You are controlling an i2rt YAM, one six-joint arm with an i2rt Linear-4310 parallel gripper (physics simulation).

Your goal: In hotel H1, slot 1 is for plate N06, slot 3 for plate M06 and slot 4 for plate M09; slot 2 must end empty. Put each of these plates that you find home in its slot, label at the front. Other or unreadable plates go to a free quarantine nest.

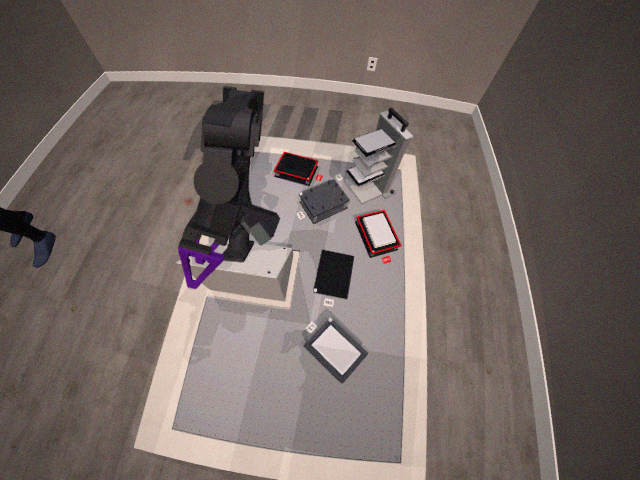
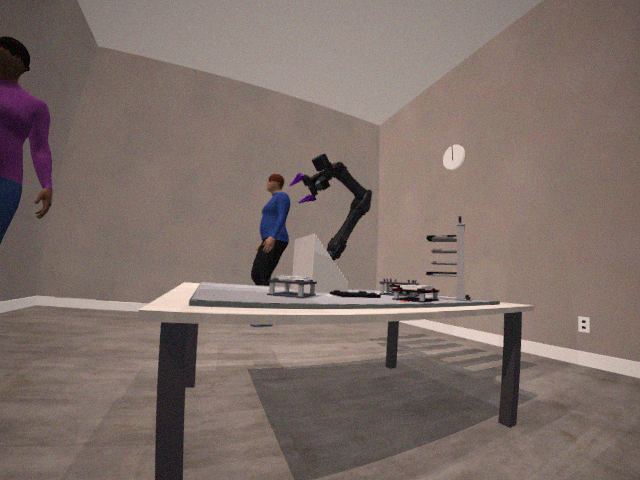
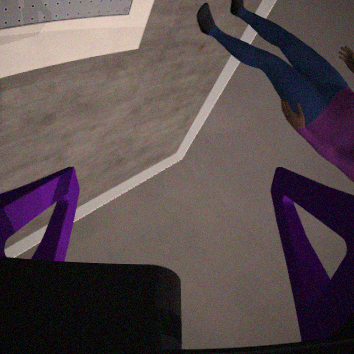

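Where they show: gripper, fingertip midpoint: (image 1: 195, 274) (image 2: 294, 194) (image 3: 174, 177); arm's base, link origin: (image 1: 238, 250) (image 2: 320, 263).
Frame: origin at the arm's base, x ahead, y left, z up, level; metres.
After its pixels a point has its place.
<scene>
The hotel (image 1: 394, 164) @(x 0.526, y 0.351, z 0.057 m) (image 2: 461, 263) @(x 0.541, y 0.357, z 0.019 m) stands at the back right of the board. A white-topped plate (image 1: 374, 141) (image 2: 442, 237) lies on its top shelf and another plate (image 1: 363, 173) (image 2: 440, 273) on its bottom shelf; the two shelves between look empty. A white plate (image 1: 379, 230) @(x 0.483, y 0.141, z -0.076 m) lies on the red-rimmed nest (image 1: 362, 242) @(x 0.427, y 0.114, z -0.129 m), another white plate (image 1: 337, 349) @(x 0.324, y -0.281, z -0.066 m) on a grey nest (image 1: 341, 378) @(x 0.339, y -0.365, z -0.080 m). Plate labels and slot numbers are too small to read. My gripper (image 1: 193, 283) @(x 0.030, y -0.187, z 0.317 m) (image 2: 295, 192) @(x 0.030, y -0.187, z 0.317 m) (image 3: 174, 177) @(x 0.030, y -0.187, z 0.317 m) is open and empty, high above the table, pointing away from the hotel.
A second red-rimmed nest (image 1: 296, 166) @(x 0.150, y 0.448, z -0.091 m), with a black top, and a grey pegged nest (image 1: 324, 200) @(x 0.274, y 0.260, z -0.071 m) stand near the hotel. A flat black pad (image 1: 333, 274) @(x 0.315, y -0.024, z -0.119 m) lies mid-board. A pale wedge-shaped base (image 1: 247, 281) @(x 0.056, y -0.114, z 0.050 m) (image 2: 309, 260) @(x 0.107, y -0.119, z 0.005 m) is under the arm. People stand beyond the table.
</scene>
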